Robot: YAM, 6 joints.
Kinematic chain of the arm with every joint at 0, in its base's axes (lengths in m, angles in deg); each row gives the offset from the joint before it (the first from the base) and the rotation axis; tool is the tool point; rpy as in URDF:
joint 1: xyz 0 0 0.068 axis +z
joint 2: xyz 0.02 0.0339 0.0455 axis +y
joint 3: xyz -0.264 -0.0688 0 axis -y
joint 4: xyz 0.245 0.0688 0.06 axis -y
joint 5: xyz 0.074 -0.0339 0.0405 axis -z
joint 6: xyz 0.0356 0 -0.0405 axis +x
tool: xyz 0 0 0 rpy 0 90 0
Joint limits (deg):
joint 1: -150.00..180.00
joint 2: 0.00..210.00
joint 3: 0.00..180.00
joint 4: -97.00..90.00
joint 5: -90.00..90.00
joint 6: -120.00..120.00
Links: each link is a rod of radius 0.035 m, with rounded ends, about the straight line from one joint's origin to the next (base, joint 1, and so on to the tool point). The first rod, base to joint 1, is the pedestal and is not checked.
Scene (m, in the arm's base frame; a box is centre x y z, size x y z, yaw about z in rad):
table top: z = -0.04
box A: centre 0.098 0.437 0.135 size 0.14 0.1 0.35 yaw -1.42
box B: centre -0.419 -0.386 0 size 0.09 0.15 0.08 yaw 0.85
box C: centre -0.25 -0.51 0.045 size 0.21 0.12 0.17 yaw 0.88
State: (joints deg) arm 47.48 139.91 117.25 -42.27 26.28 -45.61
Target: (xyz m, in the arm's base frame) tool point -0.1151 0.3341 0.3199
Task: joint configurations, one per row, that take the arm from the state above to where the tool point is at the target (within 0.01 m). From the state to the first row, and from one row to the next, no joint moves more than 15 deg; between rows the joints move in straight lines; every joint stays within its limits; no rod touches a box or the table.
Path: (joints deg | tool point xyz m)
1: 53.48 127.02 113.78 -43.35 31.86 -48.22 | 0.3059 0.3815 0.2396
2: 59.49 114.13 110.32 -44.44 37.43 -50.83 | 0.2443 0.3719 0.3217
3: 65.49 101.24 106.85 -45.52 43.01 -53.44 | 0.1823 0.3413 0.3919
4: 71.50 88.35 103.39 -46.60 48.59 -56.05 | 0.1258 0.2917 0.4479
5: 84.68 92.38 101.43 -53.28 39.30 -52.57 | 0.0536 0.3327 0.4042
6: 97.87 96.42 99.48 -59.96 30.01 -49.09 | -0.0300 0.3474 0.3610
7: 111.05 100.46 97.52 -66.63 20.73 -45.61 | -0.1151 0.3341 0.3199

